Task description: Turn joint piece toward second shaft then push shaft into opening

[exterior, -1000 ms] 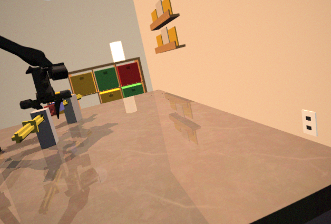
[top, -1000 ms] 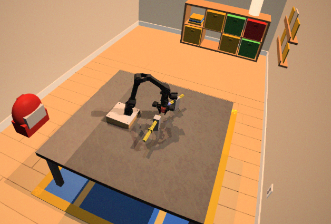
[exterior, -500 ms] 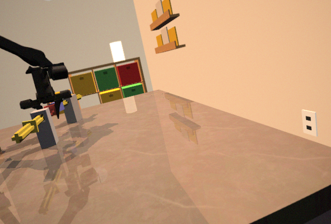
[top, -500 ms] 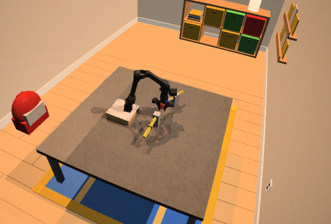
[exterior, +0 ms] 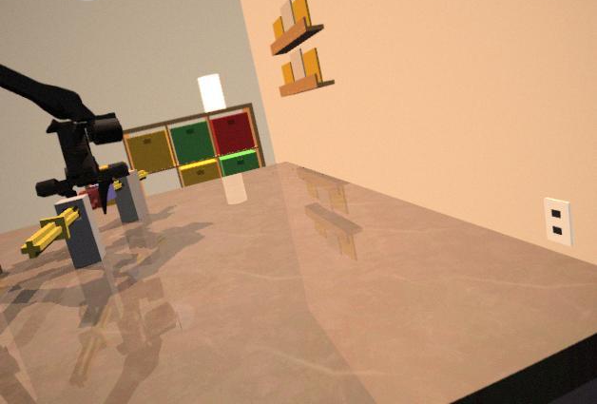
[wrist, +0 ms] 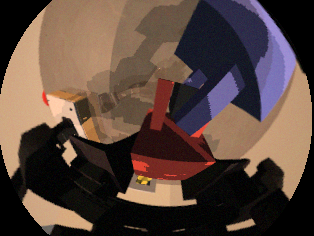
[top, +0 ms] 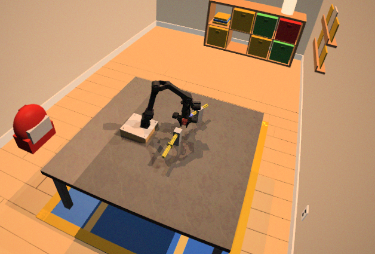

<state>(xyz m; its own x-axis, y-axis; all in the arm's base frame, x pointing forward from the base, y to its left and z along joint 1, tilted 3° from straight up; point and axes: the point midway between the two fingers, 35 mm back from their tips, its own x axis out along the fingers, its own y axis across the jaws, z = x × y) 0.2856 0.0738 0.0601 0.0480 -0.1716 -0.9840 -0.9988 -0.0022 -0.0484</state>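
The red square joint piece is 30 mm to the left of my gripper tip and 40 mm above it.
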